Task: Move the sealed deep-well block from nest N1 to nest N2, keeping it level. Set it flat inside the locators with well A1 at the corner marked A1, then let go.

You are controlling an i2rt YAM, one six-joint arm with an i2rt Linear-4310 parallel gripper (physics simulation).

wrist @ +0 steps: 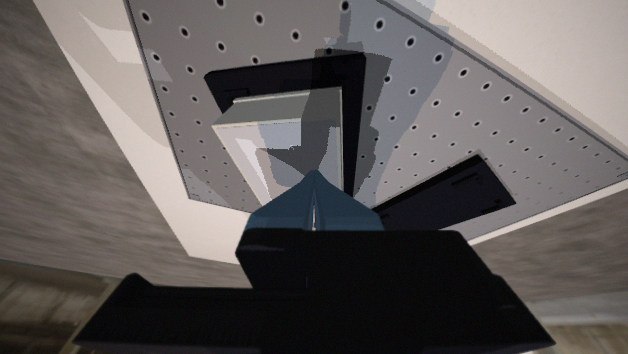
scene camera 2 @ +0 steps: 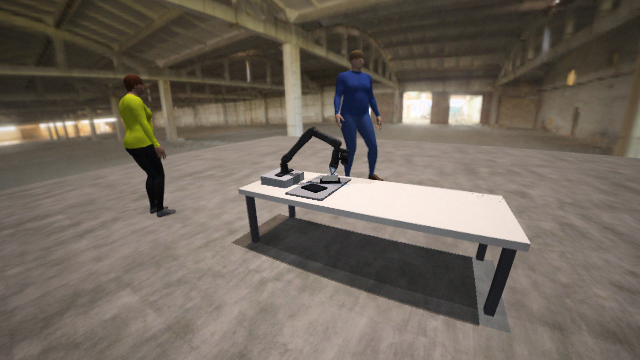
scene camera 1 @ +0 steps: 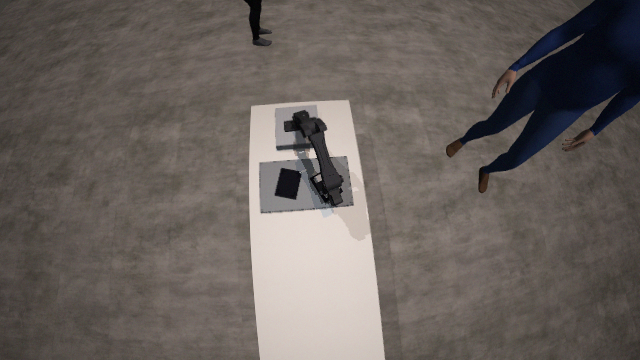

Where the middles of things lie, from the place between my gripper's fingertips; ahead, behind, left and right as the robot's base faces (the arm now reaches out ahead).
Right now the pale grey block (wrist: 275, 139) is 20 mm below my hand, 20 mm behind it and 10 mm to the left of it. The rest, counted from my hand: grey perforated plate (scene camera 1: 307, 197) (100 mm to the right, 60 mm below, 50 mm behind).
